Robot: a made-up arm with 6 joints. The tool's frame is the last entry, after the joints. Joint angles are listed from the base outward. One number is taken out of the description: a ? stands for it. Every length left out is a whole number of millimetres.
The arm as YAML. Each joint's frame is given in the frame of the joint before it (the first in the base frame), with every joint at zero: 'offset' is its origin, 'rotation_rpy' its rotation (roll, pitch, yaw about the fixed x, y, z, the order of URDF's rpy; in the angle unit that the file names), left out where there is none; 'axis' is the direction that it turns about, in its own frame. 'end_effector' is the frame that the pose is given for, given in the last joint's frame.
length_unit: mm
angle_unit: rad
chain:
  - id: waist
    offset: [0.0, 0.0, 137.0]
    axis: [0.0, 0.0, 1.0]
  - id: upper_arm
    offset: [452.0, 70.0, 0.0]
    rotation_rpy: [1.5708, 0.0, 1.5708]
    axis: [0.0, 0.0, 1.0]
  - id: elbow
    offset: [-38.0, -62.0, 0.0]
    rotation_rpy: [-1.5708, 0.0, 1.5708]
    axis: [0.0, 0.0, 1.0]
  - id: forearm
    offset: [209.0, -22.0, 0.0]
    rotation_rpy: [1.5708, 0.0, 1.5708]
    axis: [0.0, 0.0, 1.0]
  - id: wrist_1
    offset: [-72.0, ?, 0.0]
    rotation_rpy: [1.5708, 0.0, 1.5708]
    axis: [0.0, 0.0, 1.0]
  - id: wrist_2
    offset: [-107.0, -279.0, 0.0]
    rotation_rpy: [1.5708, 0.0, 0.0]
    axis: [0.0, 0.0, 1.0]
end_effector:
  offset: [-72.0, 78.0, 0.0]
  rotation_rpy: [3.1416, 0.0, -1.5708]
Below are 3 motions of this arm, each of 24 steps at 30 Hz.
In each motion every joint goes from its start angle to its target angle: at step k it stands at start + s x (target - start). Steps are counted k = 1, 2, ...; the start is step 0. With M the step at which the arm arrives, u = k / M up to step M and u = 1 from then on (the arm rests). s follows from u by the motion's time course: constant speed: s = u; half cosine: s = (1 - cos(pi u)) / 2; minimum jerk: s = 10 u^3 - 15 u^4 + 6 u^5.
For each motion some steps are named. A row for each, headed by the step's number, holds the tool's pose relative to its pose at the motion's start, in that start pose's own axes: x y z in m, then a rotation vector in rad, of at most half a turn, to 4 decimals.
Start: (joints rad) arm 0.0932 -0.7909 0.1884 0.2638 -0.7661 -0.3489
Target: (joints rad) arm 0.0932 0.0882 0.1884 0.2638 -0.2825 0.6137
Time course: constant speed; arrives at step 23
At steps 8, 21, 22, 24:
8: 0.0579 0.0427 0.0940 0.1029 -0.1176 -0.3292
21: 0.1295 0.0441 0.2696 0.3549 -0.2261 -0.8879
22: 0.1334 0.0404 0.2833 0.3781 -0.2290 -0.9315
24: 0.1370 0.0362 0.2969 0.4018 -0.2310 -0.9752

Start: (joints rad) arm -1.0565 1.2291 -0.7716 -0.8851 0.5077 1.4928
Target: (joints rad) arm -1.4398 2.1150 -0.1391 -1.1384 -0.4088 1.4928
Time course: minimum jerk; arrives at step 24
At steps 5, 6, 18, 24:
5: -0.0083 -0.0068 0.0446 0.0220 0.1374 0.0135
6: -0.0107 -0.0117 0.0730 0.0341 0.2209 0.0219
18: 0.4221 -0.1464 0.5775 0.0485 1.9427 0.2290
24: 0.5274 -0.1510 0.5907 0.0058 2.1640 0.2583

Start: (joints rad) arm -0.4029 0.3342 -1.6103 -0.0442 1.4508 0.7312
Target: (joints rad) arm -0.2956 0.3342 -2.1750 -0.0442 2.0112 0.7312
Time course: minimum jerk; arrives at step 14
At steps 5, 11, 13, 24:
5: 0.0201 -0.0183 -0.0171 -0.1327 -0.1054 0.1464
11: 0.1182 -0.0340 -0.0248 -0.4307 -0.4538 0.5608
13: 0.1295 -0.0310 -0.0227 -0.4531 -0.4914 0.6013
24: 0.1300 -0.0309 -0.0226 -0.4542 -0.4932 0.6033

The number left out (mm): -231.0
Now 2 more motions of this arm.
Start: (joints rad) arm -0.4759 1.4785 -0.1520 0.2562 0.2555 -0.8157
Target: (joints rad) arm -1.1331 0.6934 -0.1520 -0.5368 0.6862 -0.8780
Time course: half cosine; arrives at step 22
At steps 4, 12, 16, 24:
4: -0.0016 -0.0330 0.0033 -0.0822 0.0666 -0.0808
12: -0.0869 -0.2223 0.1010 -0.5234 0.4312 -0.6847
16: -0.1724 -0.2761 0.1950 -0.6828 0.5813 -1.0668
24: -0.2374 -0.2849 0.2653 -0.7521 0.6622 -1.3473

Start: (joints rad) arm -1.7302 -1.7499 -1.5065 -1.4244 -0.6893 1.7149
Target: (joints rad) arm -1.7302 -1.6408 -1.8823 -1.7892 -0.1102 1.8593
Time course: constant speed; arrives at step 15
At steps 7, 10, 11, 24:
7: 0.1527 0.0807 -0.0898 0.1328 -0.4287 -0.1731
10: 0.2243 0.1097 -0.1035 0.2004 -0.6098 -0.2447
11: 0.2481 0.1185 -0.1047 0.2246 -0.6696 -0.2683
24: 0.3400 0.1488 -0.0931 0.3293 -0.9053 -0.3616

